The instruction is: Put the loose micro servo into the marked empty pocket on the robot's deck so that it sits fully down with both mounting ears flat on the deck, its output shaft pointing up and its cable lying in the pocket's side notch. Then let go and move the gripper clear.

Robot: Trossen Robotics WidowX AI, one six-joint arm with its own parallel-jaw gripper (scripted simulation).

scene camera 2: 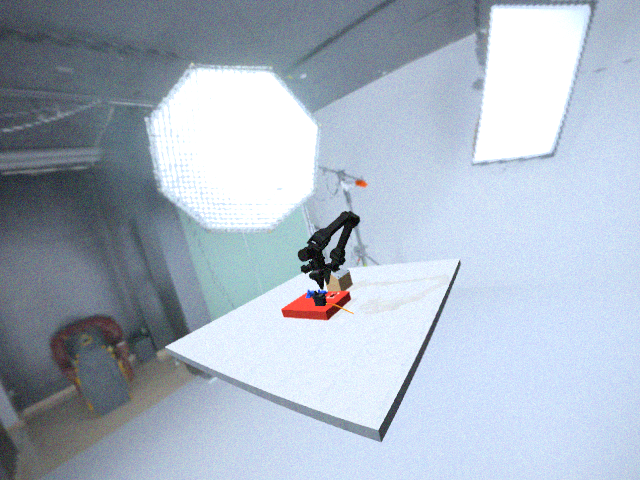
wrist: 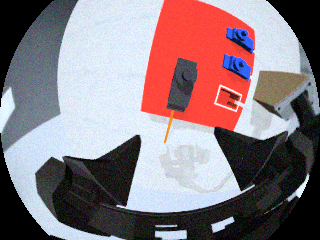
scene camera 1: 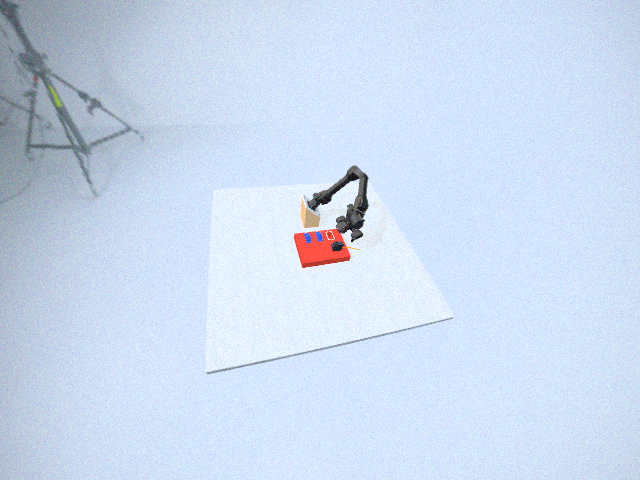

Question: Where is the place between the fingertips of the gripper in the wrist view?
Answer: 178, 134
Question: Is the gripper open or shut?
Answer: Open.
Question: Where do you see a red deck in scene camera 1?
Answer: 316, 253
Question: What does the gripper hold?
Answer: Nothing.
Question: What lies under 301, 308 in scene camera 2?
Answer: A red deck.
